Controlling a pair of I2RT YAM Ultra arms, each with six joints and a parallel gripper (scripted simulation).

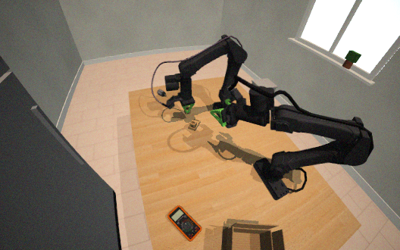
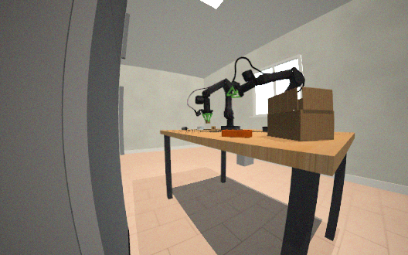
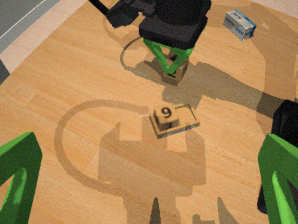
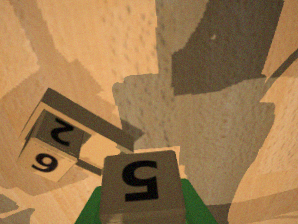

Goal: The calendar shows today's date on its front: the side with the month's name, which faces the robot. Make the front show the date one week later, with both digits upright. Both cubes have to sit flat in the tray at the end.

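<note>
The calendar tray is 80 mm below my right hand, 50 mm to the left of it and 30 mm behind it. From my right hand the other things lie so: orange multimeter 520 mm to the left, 200 mm ahead, 70 mm below; small dark object 300 mm to the right, 80 mm ahead, 70 mm below.
</note>
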